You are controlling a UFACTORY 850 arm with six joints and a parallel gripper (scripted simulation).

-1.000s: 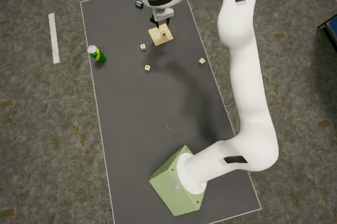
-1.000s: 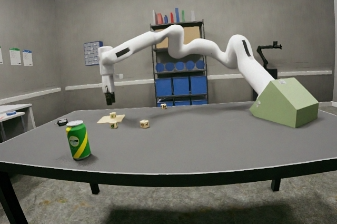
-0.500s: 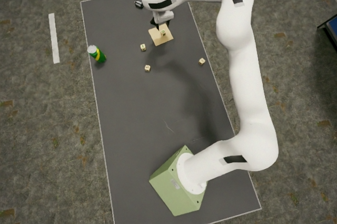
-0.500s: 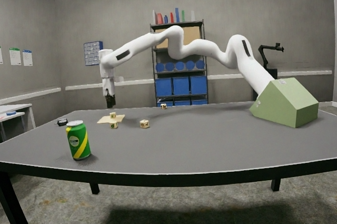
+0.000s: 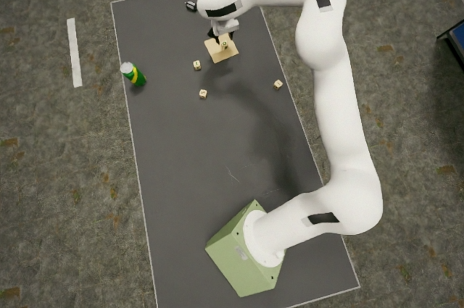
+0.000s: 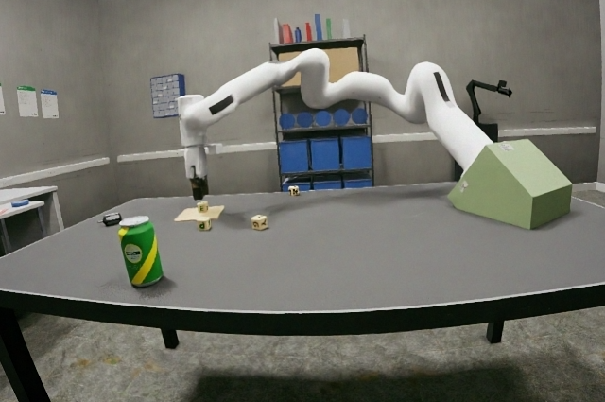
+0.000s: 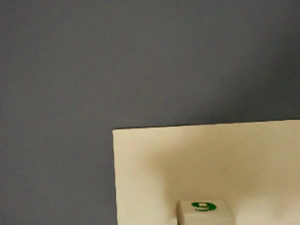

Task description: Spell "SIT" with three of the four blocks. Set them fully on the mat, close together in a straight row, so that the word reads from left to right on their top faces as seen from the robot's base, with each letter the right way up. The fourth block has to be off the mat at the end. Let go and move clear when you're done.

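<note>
The tan mat lies 10 mm ahead of my hand, 20 mm to the left of it and 70 mm below it. From my hand the other things lie so: small black object (320 mm ahead, 40 mm to the left, 50 mm below); yellow can (50 mm ahead, 470 mm to the left, 10 mm below).
</note>
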